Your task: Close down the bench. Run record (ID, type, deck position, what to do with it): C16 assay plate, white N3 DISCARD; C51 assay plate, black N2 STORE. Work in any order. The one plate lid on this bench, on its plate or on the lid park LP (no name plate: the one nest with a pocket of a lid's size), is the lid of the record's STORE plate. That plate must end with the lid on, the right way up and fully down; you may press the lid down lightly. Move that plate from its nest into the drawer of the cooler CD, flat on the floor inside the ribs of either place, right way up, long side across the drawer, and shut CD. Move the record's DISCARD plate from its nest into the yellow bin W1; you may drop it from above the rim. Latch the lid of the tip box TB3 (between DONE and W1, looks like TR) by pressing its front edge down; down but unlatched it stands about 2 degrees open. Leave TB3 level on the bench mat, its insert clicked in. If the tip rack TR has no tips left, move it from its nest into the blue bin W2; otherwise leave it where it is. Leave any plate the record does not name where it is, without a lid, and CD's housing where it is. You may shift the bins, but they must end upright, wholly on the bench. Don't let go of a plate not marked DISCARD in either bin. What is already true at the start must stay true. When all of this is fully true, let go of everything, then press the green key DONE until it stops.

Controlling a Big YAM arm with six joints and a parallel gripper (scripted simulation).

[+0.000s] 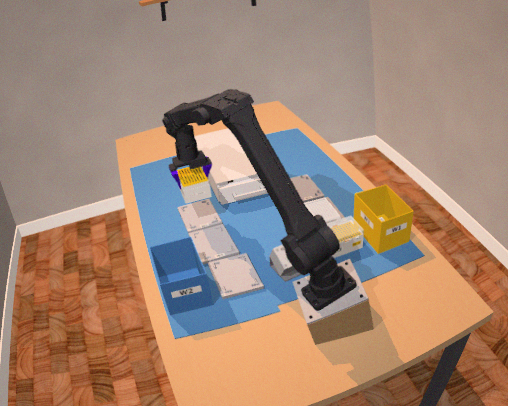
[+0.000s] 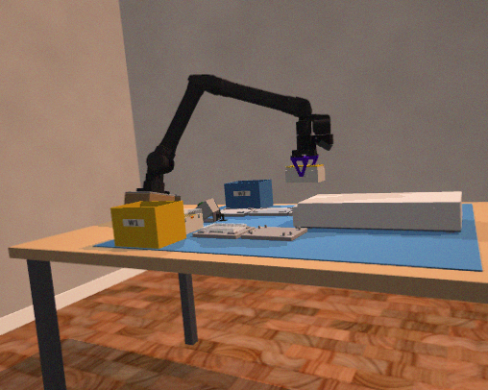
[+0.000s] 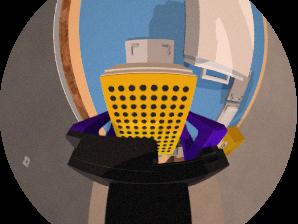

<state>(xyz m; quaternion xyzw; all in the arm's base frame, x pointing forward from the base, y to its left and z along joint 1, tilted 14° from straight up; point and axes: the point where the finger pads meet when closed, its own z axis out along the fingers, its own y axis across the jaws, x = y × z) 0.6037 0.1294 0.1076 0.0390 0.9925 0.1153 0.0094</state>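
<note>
Now: hand 390 mm past the green key DONE, 150 mm to the left of it and 90 mm above it. The rest, counted from my hand: tip rack TR (10 mm behind, 10 mm above); then plate lid (130 mm ahead, 200 mm to the right, 130 mm below); then name plate N1 (40 mm behind, 140 mm below).
</note>
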